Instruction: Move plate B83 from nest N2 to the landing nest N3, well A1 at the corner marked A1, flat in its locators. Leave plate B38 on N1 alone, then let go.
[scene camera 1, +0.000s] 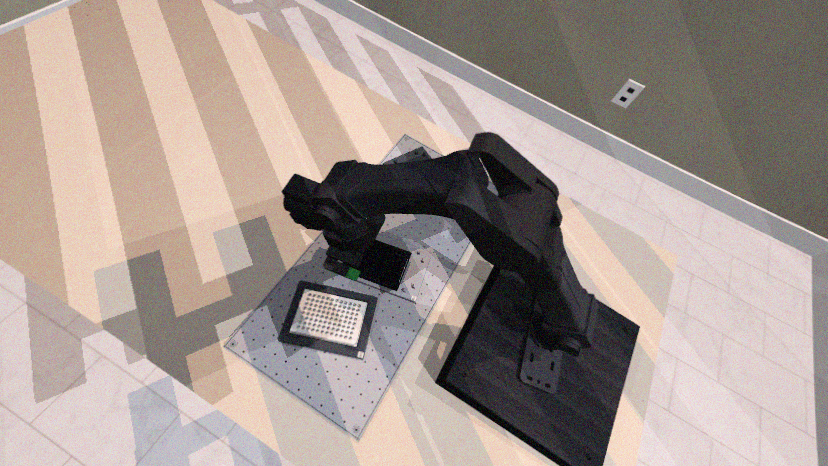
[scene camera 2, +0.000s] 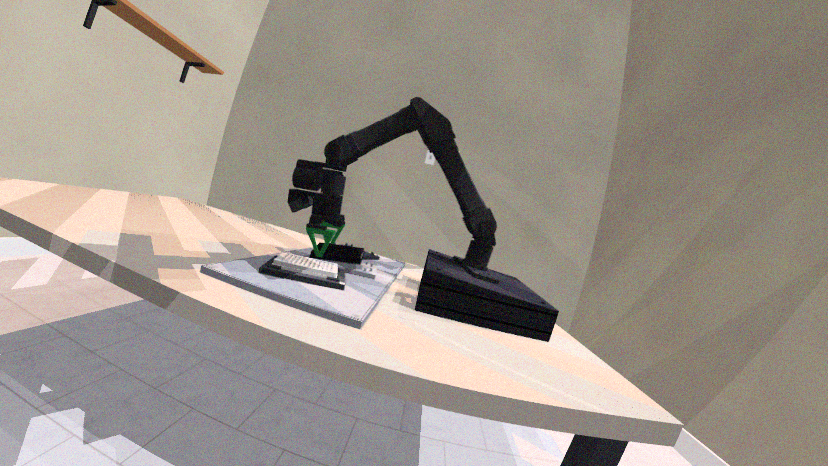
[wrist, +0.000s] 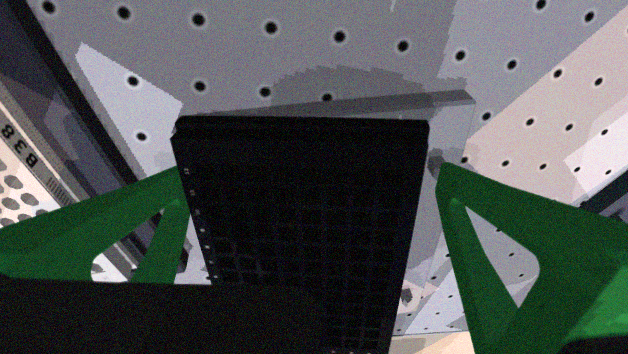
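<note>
The black plate (scene camera 1: 385, 265) (scene camera 2: 341, 253) (wrist: 315, 200) sits over the light grey middle nest (scene camera 1: 428, 272) (wrist: 452, 117), whose edge shows past the plate's right side in the wrist view. Its own label is not readable, nor is the nest's number, and I cannot tell whether it lies flat in the locators. My gripper (scene camera 2: 319, 254) (wrist: 314, 177) is open around the plate, with a narrow gap at the right finger; the left fingertip is close to the plate's edge. White plate B38 (scene camera 1: 330, 317) (scene camera 2: 305, 265) (wrist: 19, 145) rests in the dark frame nest (scene camera 1: 365, 324) (scene camera 2: 333, 282).
A perforated metal board (scene camera 1: 347, 393) (scene camera 2: 347, 309) (wrist: 225, 50) carries the nests. Another dark nest (scene camera 1: 420, 153) shows partly behind the arm. The black arm base (scene camera 1: 579, 405) (scene camera 2: 486, 309) stands beside the board. A wooden shelf (scene camera 2: 162, 35) hangs on the wall.
</note>
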